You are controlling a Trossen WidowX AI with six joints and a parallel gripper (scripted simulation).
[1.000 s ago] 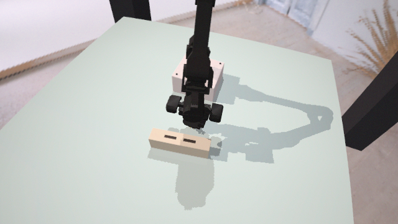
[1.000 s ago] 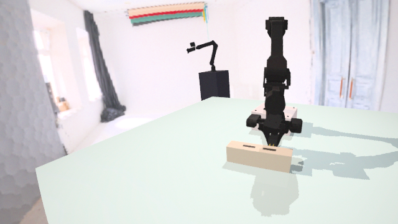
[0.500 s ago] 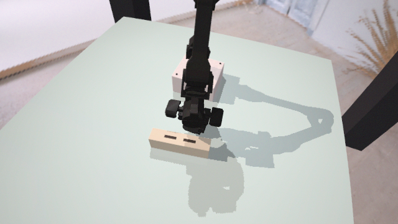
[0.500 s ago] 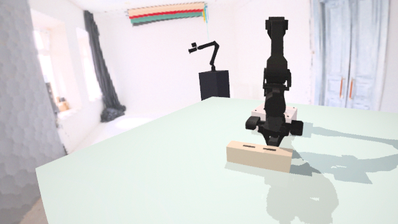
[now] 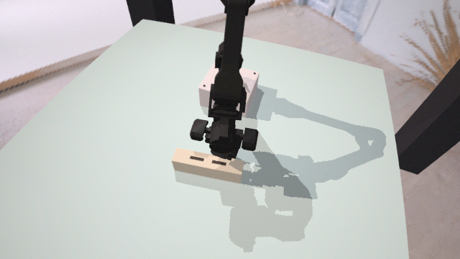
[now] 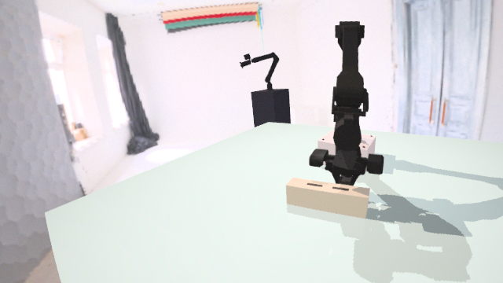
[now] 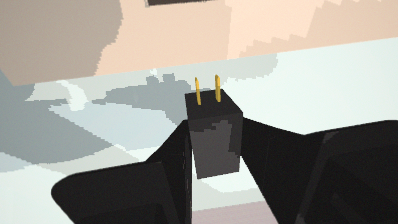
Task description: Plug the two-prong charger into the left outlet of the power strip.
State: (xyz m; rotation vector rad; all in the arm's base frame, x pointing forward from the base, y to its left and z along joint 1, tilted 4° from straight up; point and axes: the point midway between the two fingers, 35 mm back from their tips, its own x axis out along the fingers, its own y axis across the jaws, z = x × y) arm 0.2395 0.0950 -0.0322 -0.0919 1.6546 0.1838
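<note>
My gripper tip is now 1 cm short of the dark charger and 1 cm below it.
</note>
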